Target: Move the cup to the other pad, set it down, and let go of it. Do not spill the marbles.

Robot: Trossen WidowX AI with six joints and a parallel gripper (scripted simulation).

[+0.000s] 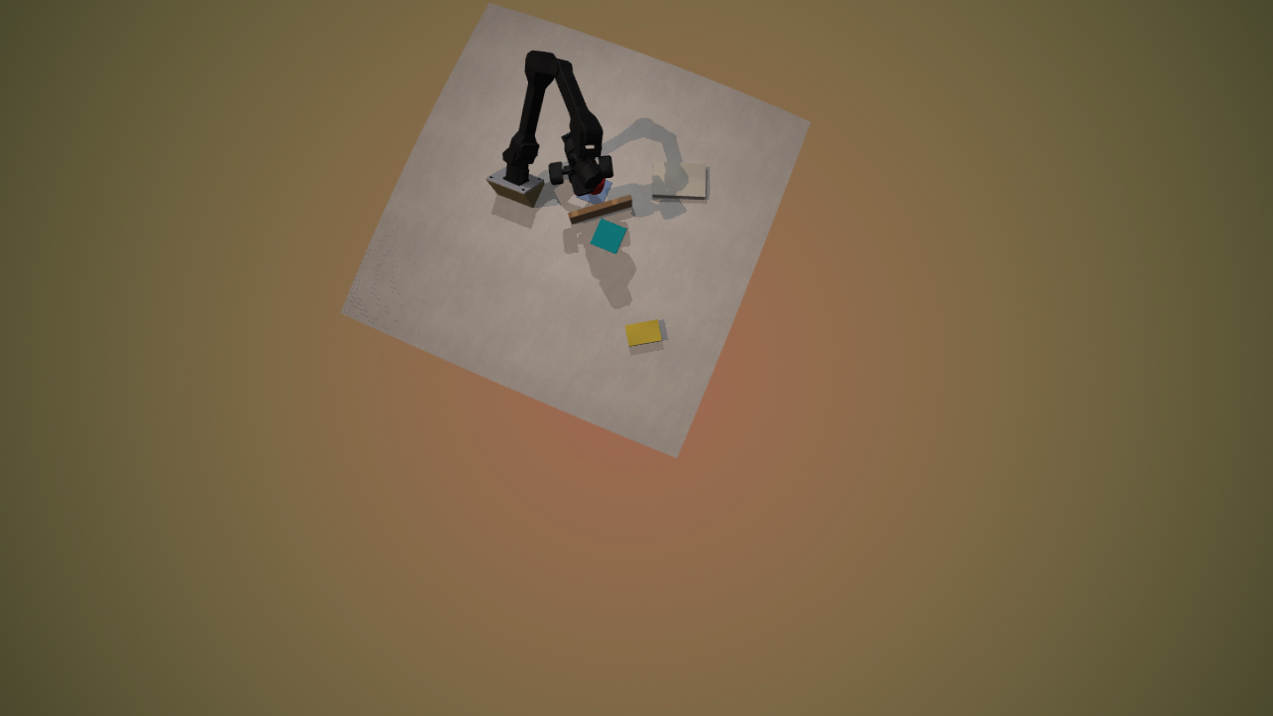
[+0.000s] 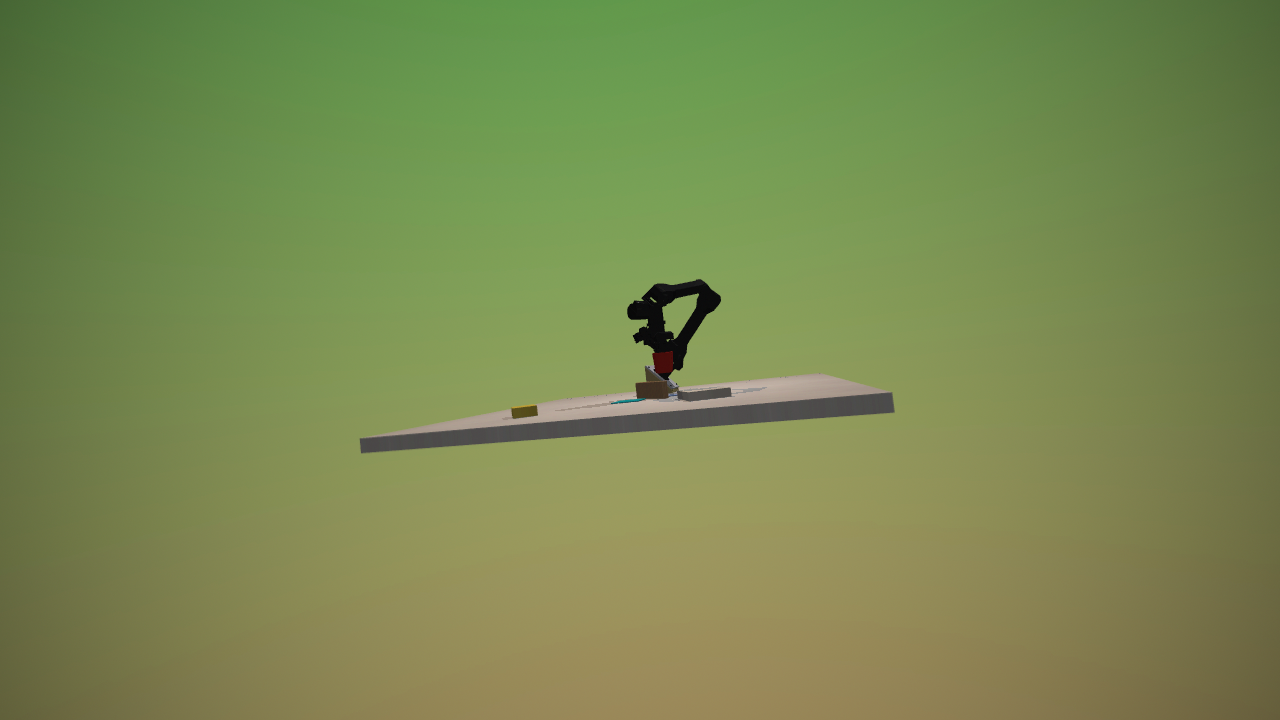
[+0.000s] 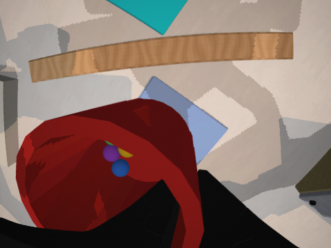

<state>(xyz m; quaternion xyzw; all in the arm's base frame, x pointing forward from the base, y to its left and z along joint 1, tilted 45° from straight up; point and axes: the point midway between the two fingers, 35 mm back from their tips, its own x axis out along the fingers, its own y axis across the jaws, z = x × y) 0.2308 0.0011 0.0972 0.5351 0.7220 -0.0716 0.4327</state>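
Right now my gripper tip is 130 mm above the teal pad, 120 mm short of it and 90 mm to the left of it. Round my gripper tip: wooden bar (100 mm below, 60 mm ahead, 30 mm to the right); red cup (30 mm ahead, 20 mm to the left); light blue pad (130 mm below, 40 mm to the left).
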